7 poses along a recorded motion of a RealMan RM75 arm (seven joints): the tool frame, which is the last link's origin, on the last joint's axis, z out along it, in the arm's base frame.
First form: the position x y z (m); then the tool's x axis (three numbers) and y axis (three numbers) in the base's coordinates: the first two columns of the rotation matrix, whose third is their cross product.
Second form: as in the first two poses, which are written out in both.
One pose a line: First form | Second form
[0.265 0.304 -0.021 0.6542 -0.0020 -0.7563 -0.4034 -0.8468 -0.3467] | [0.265 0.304 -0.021 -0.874 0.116 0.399 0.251]
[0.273 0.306 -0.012 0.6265 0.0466 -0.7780 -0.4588 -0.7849 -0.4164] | [0.273 0.306 -0.012 -0.849 0.121 0.415 0.305]
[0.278 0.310 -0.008 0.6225 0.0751 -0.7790 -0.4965 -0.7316 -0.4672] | [0.278 0.310 -0.008 -0.832 0.127 0.416 0.344]
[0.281 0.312 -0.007 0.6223 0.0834 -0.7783 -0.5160 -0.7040 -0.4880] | [0.281 0.312 -0.007 -0.825 0.131 0.414 0.362]
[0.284 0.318 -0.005 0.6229 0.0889 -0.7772 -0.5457 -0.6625 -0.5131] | [0.284 0.318 -0.005 -0.814 0.140 0.411 0.386]
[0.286 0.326 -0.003 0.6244 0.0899 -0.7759 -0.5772 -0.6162 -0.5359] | [0.286 0.326 -0.003 -0.802 0.152 0.406 0.411]
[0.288 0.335 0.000 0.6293 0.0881 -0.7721 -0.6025 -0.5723 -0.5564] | [0.288 0.335 0.000 -0.792 0.162 0.399 0.433]
